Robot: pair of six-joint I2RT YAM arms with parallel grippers.
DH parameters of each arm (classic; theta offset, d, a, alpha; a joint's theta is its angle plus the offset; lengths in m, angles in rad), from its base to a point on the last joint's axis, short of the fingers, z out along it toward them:
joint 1: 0 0.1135 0.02 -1.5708
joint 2: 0 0 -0.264 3.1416
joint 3: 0.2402 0 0.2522 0
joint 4: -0.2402 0 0.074 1.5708
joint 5: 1.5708 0 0 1.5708
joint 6: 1.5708 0.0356 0 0
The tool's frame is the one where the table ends.
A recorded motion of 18 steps. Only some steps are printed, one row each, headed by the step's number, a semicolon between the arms.
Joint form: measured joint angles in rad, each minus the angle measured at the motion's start. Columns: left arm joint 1, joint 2, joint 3, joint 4, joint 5, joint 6; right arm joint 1, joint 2, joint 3, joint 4, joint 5, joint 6.
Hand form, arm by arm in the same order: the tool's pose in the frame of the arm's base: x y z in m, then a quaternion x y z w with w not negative. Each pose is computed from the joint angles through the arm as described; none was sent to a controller.
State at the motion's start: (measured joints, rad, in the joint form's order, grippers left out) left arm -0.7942 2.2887 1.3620 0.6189 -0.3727 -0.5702; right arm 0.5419 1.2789 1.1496 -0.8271 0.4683 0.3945
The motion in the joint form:
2: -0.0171 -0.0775 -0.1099 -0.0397 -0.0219 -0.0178; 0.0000 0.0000 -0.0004 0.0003 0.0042 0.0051
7: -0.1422 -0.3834 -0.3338 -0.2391 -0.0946 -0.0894; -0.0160 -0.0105 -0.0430 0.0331 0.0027 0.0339
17: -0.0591 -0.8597 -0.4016 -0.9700 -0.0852 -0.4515; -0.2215 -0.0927 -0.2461 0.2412 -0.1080 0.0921
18: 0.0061 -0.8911 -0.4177 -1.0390 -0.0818 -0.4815; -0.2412 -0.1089 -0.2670 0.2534 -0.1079 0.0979
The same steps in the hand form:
2: 0.3313 -0.3291 0.1195 -0.01880 0.81903 -0.23002 0.52529; 0.2273 0.1180 0.3078 0.00471 0.92941 -0.06552 0.36316
7: 0.2514 -0.3146 0.1624 -0.00192 0.84436 -0.21725 0.48974; 0.2276 0.1134 0.2989 0.02538 0.92913 -0.06238 0.36358
17: 0.2095 -0.2162 0.2403 -0.15914 0.89582 -0.16299 0.38159; 0.2339 0.0644 0.2656 0.13810 0.91549 -0.02188 0.37725
18: 0.2149 -0.1939 0.2390 -0.19664 0.89760 -0.13654 0.37015; 0.2318 0.0588 0.2633 0.15028 0.91232 -0.02300 0.38021

